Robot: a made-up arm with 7 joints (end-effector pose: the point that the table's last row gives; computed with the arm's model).
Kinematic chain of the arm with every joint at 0, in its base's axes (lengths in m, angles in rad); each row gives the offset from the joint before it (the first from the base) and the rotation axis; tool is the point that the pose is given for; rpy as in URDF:
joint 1: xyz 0 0 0.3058 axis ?
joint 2: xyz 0 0 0 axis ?
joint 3: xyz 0 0 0.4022 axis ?
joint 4: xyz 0.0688 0 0 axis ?
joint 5: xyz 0.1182 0 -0.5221 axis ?
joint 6: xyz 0 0 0 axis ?
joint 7: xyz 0.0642 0 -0.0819 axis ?
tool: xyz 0 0 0 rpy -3.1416 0 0
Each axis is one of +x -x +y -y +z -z.
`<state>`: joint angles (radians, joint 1 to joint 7).
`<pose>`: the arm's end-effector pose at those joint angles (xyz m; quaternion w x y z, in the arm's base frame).
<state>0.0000 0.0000 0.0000 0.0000 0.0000 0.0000 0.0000</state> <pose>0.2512 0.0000 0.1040 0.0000 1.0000 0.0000 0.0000</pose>
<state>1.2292 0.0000 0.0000 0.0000 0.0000 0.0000 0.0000</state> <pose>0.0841 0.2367 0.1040 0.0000 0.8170 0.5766 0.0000</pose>
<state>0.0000 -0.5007 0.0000 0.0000 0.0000 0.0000 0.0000</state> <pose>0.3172 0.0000 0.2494 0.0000 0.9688 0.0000 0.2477</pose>
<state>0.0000 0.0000 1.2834 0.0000 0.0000 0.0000 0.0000</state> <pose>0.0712 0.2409 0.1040 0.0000 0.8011 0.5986 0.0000</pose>
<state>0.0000 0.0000 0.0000 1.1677 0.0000 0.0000 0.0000</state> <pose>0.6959 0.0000 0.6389 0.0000 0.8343 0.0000 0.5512</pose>
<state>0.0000 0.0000 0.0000 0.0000 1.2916 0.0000 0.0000</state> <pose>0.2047 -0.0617 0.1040 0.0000 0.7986 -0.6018 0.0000</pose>
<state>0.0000 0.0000 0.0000 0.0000 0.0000 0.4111 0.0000</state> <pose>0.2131 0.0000 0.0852 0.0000 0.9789 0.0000 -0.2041</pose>
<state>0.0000 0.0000 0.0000 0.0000 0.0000 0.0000 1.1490</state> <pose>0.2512 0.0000 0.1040 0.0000 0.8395 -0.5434 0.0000</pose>
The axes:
joint 1: +z
joint 2: +y
joint 3: +z
joint 4: -y
joint 5: -z
joint 6: +y
joint 7: -z

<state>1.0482 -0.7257 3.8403 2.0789 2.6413 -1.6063 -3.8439</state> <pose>-0.1348 -0.7462 0.5626 0.0383 -0.9209 0.3844 0.0520</pose>
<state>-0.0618 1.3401 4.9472 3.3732 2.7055 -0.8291 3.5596</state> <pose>0.8769 0.0100 0.5733 0.6518 0.5501 0.1157 0.5091</pose>
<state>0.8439 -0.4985 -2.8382 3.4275 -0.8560 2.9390 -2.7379</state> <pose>-0.2727 -0.1652 1.0734 0.0289 -0.9975 0.0642 -0.0069</pose>
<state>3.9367 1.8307 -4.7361 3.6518 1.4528 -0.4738 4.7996</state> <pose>-0.7782 -0.3329 0.0085 0.3278 -0.5100 -0.7414 0.2877</pose>
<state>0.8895 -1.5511 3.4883 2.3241 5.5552 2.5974 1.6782</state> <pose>-0.4320 -0.6474 -0.0693 0.0343 -0.1574 -0.6109 -0.7752</pose>
